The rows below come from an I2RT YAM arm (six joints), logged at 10 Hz.
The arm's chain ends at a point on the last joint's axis. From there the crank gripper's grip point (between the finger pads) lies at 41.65 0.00 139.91 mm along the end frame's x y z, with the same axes.
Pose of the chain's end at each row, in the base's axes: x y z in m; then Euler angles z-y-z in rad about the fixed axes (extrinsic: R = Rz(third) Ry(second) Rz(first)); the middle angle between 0 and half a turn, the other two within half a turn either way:
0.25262 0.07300 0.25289 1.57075 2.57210 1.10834
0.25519 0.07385 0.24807 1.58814 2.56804 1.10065
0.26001 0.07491 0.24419 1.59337 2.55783 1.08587
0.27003 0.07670 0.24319 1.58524 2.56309 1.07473
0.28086 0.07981 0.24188 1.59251 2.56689 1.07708
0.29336 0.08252 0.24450 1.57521 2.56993 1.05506
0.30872 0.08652 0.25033 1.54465 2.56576 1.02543
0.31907 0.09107 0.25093 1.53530 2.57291 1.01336
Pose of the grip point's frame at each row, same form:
0.24900 0.15910 0.13506 1.57075 2.57210 1.10834
0.25273 0.16094 0.13094 1.58814 2.56804 1.10065
0.25948 0.16324 0.12797 1.59337 2.55783 1.08587
0.27006 0.16424 0.12637 1.58524 2.56309 1.07473
0.28059 0.16718 0.12494 1.59251 2.56689 1.07708
0.29454 0.16904 0.12693 1.57521 2.56993 1.05506
0.31217 0.17247 0.13239 1.54465 2.56576 1.02543
0.32295 0.17597 0.13224 1.53530 2.57291 1.01336

